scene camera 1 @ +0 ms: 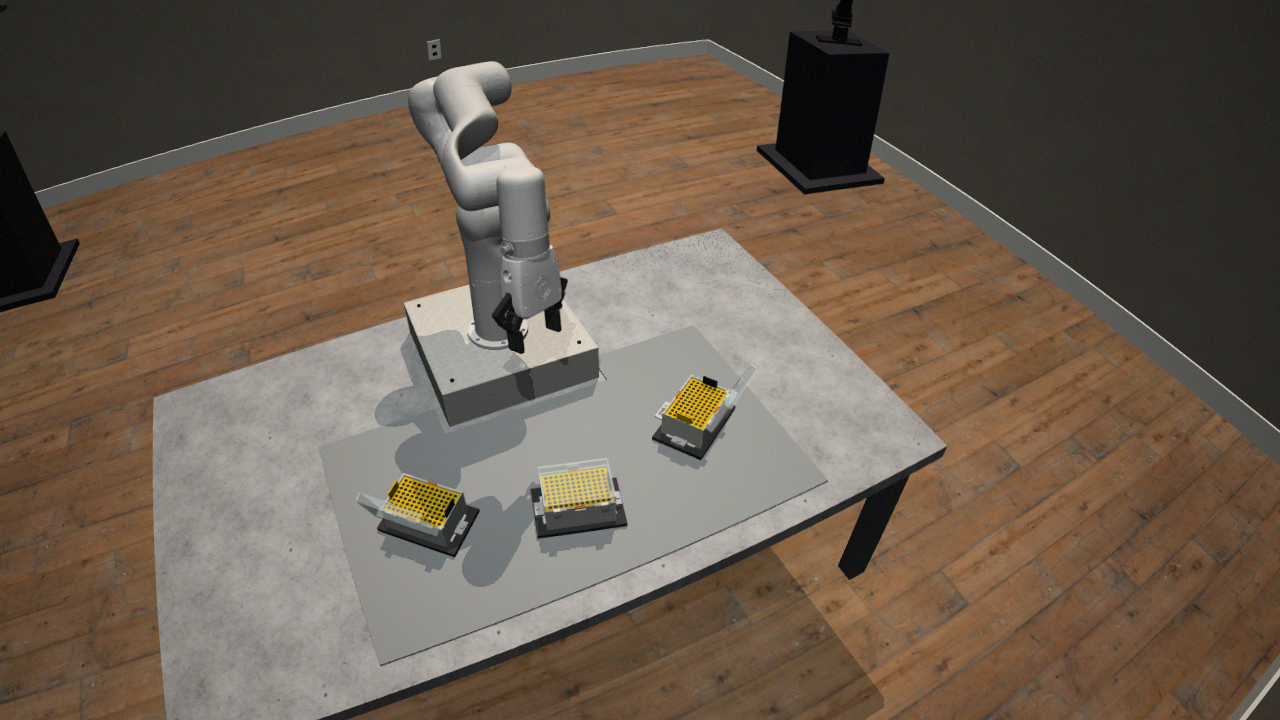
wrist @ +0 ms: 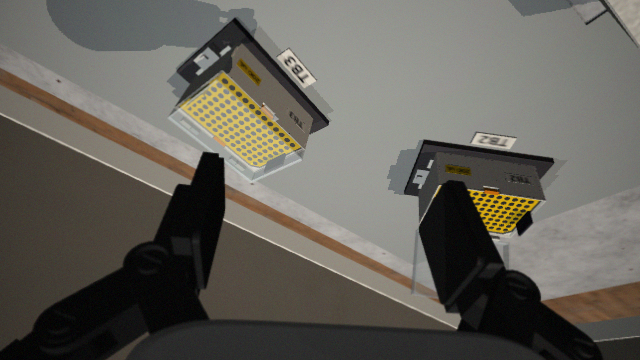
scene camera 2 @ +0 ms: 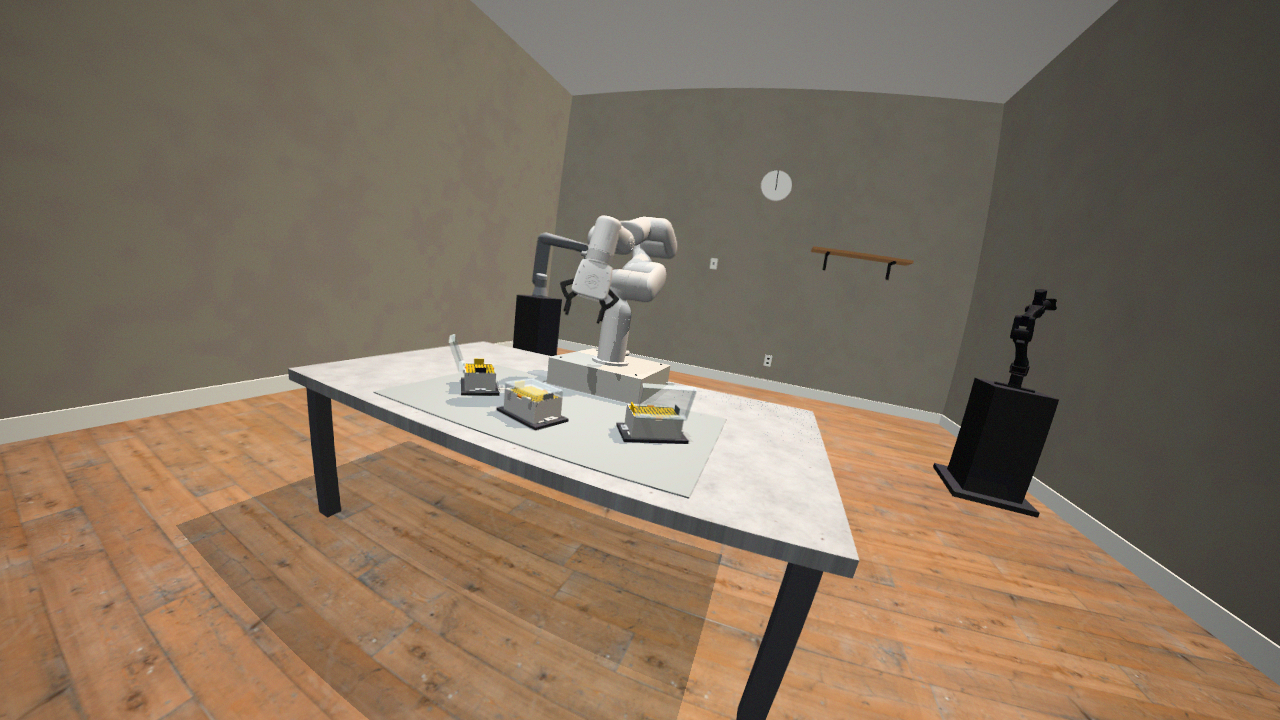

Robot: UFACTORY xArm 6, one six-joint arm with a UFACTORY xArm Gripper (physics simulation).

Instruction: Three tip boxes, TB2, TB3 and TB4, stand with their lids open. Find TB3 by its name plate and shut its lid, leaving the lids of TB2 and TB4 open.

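Frame: origin at the arm's base, x ahead, y left, z up, level; metres.
Where they show: gripper, fingertip midpoint: point(scene camera 1: 535, 340) point(wrist: 331, 193) point(scene camera 2: 582, 318); arm's base, link origin: point(scene camera 1: 498, 330) point(scene camera 2: 610, 362).
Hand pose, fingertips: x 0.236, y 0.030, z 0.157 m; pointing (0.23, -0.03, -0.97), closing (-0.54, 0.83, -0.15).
Things, the pixels of their top centre, and the offset from my fingertips. Level surfaces: height alone.
- TB3, top centre: point(wrist: 243, 135) point(scene camera 1: 575, 476) point(scene camera 2: 537, 385) dx +0.175, dy +0.010, dz -0.161 m
- TB2, top centre: point(wrist: 481, 211) point(scene camera 1: 691, 397) point(scene camera 2: 653, 407) dx +0.057, dy +0.275, dz -0.172 m
- grey mat, surface height: dz -0.238 m
- table, surface height: dz -0.241 m
TB3 point(scene camera 1: 578, 514) point(scene camera 2: 534, 409) point(wrist: 280, 100) is the middle grey box, its name plate point(wrist: 297, 67) beside it. Its clear lid point(scene camera 1: 572, 465) point(wrist: 251, 176) lies over the yellow tip rack and looks shut. TB2 point(scene camera 1: 696, 402) point(scene camera 2: 653, 424) point(wrist: 490, 172), with its name plate point(wrist: 494, 140), stands on the right; its lid point(scene camera 1: 741, 386) point(scene camera 2: 683, 402) is open and tilted outward. TB4 point(scene camera 1: 425, 501) point(scene camera 2: 478, 382), on the left in both scene views, has its lid point(scene camera 1: 369, 505) point(scene camera 2: 454, 351) open. My gripper point(scene camera 1: 536, 337) point(scene camera 2: 583, 315) is open and empty, high above the robot base, apart from the boxes.
The boxes stand on a grey mat point(scene camera 1: 626, 546) point(scene camera 2: 680, 481) on the table point(scene camera 1: 241, 573) point(scene camera 2: 778, 483). The robot's raised base block point(scene camera 1: 519, 394) point(scene camera 2: 581, 380) is behind the mat. Black pedestals point(scene camera 1: 832, 116) point(scene camera 2: 1002, 443) stand away from the table.
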